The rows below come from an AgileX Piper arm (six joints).
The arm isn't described. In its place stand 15 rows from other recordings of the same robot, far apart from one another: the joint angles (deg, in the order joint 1, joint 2, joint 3, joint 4, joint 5, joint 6), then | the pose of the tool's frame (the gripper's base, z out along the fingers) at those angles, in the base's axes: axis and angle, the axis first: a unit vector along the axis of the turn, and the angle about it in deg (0 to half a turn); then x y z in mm.
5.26 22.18 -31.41 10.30 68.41 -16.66 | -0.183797, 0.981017, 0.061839, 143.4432, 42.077, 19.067, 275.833
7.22 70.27 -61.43 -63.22 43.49 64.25 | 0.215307, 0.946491, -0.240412, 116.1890, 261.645, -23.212, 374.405
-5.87 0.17 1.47 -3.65 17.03 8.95 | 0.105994, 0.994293, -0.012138, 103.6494, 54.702, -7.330, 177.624
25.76 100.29 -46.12 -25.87 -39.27 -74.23 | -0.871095, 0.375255, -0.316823, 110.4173, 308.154, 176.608, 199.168
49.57 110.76 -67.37 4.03 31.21 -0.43 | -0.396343, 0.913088, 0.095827, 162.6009, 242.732, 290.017, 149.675
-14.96 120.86 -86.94 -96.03 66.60 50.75 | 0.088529, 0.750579, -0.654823, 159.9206, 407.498, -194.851, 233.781
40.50 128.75 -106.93 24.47 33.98 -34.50 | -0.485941, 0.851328, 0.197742, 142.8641, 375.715, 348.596, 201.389
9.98 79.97 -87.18 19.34 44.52 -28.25 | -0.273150, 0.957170, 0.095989, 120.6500, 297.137, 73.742, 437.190
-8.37 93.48 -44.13 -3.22 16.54 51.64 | 0.476803, 0.875226, 0.081478, 152.3645, 291.296, -44.330, 163.482
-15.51 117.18 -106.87 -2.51 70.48 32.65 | 0.403672, 0.914900, -0.002750, 165.5883, 420.466, -120.583, 267.112
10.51 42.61 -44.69 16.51 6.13 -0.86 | 0.027754, 0.970862, 0.238028, 92.1731, 152.261, 31.056, 397.216
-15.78 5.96 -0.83 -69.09 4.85 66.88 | 0.153891, 0.970353, -0.186366, 93.9939, 60.213, -24.484, 209.173
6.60 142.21 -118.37 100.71 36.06 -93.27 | -0.207925, 0.898541, 0.386512, 111.1541, 554.295, 117.118, 191.008
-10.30 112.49 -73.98 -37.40 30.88 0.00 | -0.150733, 0.958043, -0.243788, 158.1901, 397.865, -101.137, 174.977
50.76 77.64 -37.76 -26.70 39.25 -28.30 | -0.744565, 0.652291, -0.141914, 161.0401, 161.688, 157.069, 199.253
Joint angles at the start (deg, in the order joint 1, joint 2, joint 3, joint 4, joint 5, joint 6): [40.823, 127.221, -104.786, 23.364, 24.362, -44.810]
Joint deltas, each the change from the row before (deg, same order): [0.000, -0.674, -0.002, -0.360, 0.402, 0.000]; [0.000, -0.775, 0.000, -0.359, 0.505, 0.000]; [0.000, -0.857, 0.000, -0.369, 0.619, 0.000]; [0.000, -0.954, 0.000, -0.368, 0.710, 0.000]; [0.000, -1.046, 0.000, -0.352, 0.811, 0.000]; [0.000, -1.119, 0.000, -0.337, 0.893, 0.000]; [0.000, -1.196, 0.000, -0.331, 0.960, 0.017]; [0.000, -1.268, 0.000, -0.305, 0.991, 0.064]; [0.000, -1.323, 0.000, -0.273, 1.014, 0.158]
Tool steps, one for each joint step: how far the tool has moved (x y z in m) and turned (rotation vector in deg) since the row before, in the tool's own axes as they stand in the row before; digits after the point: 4 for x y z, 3 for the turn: [-0.0033, -0.0006, -0.0047, 0.089, -0.221, -0.438]; [-0.0037, -0.0006, -0.0054, 0.062, -0.234, -0.452]; [-0.0040, -0.0006, -0.0060, 0.025, -0.219, -0.474]; [-0.0044, -0.0006, -0.0067, 0.010, -0.236, -0.489]; [-0.0047, -0.0006, -0.0074, -0.018, -0.245, -0.489]; [-0.0049, -0.0006, -0.0080, -0.039, -0.249, -0.489]; [-0.0051, -0.0005, -0.0086, -0.044, -0.264, -0.480]; [-0.0053, -0.0005, -0.0092, -0.032, -0.306, -0.424]; [-0.0054, -0.0005, -0.0097, -0.025, -0.342, -0.313]
